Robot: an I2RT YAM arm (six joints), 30 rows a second.
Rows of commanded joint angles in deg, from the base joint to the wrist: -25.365, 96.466, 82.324, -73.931, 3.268, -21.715; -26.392, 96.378, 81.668, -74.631, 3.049, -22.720; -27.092, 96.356, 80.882, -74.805, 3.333, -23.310; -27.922, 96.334, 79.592, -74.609, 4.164, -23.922; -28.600, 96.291, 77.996, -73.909, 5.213, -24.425; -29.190, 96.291, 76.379, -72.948, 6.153, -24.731; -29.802, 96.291, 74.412, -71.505, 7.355, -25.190; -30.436, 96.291, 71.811, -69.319, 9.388, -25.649; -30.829, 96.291, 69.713, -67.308, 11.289, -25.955; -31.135, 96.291, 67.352, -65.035, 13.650, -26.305
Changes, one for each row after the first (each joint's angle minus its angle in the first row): -1.027, -0.088, -0.656, -0.700, -0.219, -1.005; -1.727, -0.110, -1.442, -0.874, 0.065, -1.595; -2.557, -0.132, -2.732, -0.678, 0.896, -2.207; -3.235, -0.175, -4.328, 0.022, 1.945, -2.710; -3.825, -0.175, -5.945, 0.983, 2.885, -3.016; -4.437, -0.175, -7.912, 2.426, 4.087, -3.475; -5.071, -0.175, -10.513, 4.612, 6.120, -3.934; -5.464, -0.175, -12.611, 6.623, 8.021, -4.240; -5.770, -0.175, -14.972, 8.896, 10.382, -4.590
